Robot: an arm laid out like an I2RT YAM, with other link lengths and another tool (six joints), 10 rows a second.
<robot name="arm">
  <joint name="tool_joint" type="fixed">
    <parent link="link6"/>
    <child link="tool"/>
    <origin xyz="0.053 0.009 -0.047" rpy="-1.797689 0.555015 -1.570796"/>
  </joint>
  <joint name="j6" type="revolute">
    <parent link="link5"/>
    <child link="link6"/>
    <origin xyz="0.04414 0 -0.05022"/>
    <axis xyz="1 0 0"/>
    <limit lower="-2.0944" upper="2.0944"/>
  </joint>
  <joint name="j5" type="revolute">
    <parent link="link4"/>
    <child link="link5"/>
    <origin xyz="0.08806 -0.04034 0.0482"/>
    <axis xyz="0 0 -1"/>
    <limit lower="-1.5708" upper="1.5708"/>
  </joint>
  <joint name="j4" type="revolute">
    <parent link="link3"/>
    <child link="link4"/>
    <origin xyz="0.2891 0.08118 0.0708"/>
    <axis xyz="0 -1 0"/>
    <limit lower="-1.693" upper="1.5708"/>
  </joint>
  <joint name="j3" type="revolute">
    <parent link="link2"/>
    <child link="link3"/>
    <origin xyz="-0.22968 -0.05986 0"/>
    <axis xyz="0 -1 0"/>
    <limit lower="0" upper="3.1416"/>
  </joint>
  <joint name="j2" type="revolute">
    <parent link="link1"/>
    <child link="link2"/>
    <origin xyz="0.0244 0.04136 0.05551"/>
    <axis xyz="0 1 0"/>
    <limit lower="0" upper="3.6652"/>
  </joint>
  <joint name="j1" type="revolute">
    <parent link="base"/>
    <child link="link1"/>
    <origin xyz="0 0 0.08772"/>
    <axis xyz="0 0 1"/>
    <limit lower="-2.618" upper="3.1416"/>
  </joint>
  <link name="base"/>
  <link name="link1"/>
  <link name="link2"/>
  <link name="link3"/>
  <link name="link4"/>
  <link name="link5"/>
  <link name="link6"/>
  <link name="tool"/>
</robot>
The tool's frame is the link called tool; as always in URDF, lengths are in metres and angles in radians.
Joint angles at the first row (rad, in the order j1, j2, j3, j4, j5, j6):
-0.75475 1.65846 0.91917 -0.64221 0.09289 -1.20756
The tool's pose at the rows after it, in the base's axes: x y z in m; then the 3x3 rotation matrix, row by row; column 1 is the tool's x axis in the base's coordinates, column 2 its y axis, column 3 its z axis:
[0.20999, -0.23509, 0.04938], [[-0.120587, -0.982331, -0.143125], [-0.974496, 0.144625, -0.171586], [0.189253, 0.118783, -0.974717]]
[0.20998, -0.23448, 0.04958], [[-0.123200, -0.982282, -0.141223], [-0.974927, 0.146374, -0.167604], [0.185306, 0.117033, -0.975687]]
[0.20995, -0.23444, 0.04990], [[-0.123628, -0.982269, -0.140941], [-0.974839, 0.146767, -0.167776], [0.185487, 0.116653, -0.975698]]
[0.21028, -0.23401, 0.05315], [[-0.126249, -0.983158, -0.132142], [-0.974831, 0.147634, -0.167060], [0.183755, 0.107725, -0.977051]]
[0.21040, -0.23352, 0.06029], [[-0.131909, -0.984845, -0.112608], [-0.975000, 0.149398, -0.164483], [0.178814, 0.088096, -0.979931]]
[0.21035, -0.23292, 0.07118], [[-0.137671, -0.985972, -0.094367], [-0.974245, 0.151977, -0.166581], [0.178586, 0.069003, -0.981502]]
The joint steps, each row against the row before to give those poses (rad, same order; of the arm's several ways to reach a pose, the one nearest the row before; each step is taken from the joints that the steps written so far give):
-0.00154 -0.00994 -0.00001 -0.00078 -0.00344 0.00037
0.00002 -0.00150 0.00001 -0.00266 -0.00381 0.00307
-0.00001 -0.00115 -0.00001 -0.00076 0.00000 0.00037
-0.00036 -0.01258 0.00001 -0.00648 -0.00648 0.00192
-0.00345 -0.02750 0.00036 -0.01490 -0.01564 0.00190
-0.00228 -0.03585 0.00497 -0.02555 -0.01107 0.00268

